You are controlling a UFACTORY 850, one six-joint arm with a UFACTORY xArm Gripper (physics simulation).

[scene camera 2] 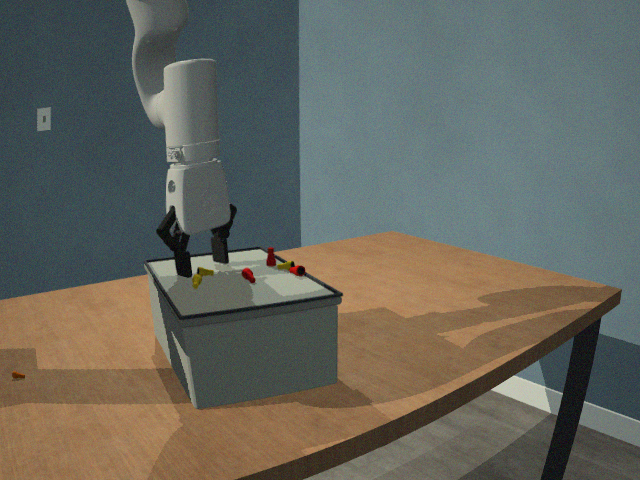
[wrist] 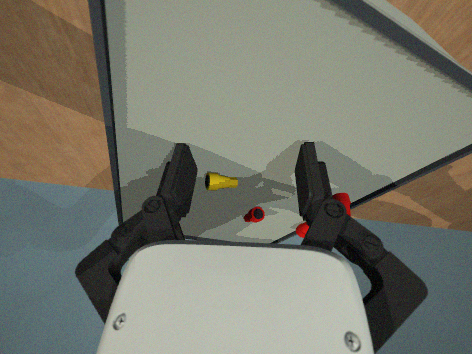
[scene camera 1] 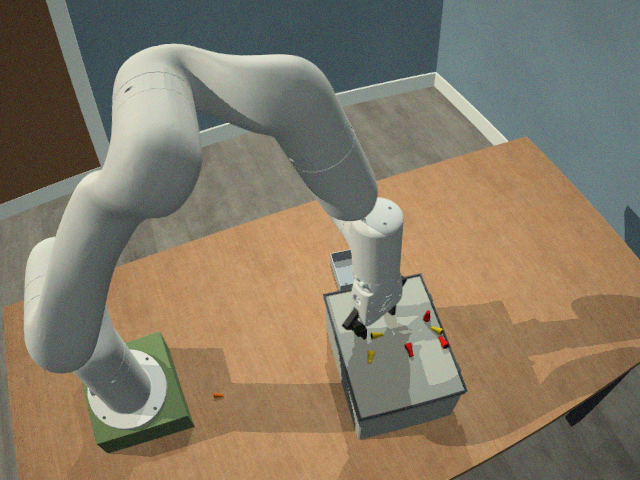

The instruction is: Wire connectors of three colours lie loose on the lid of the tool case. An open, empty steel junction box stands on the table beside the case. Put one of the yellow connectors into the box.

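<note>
Three yellow connectors lie on the case lid: one yellow connector lies by the fingers, a second close beside it, a third near the lid's far long edge. My gripper points down low over the lid, fingers wide apart. In the wrist view the first yellow connector shows between the fingers, nearer the left one, touching neither. The steel junction box stands behind the case, partly hidden by the arm.
Red connectors lie near the yellow ones: one red connector mid-lid, another at the edge, and one standing upright. An orange connector lies on the table near the green base block.
</note>
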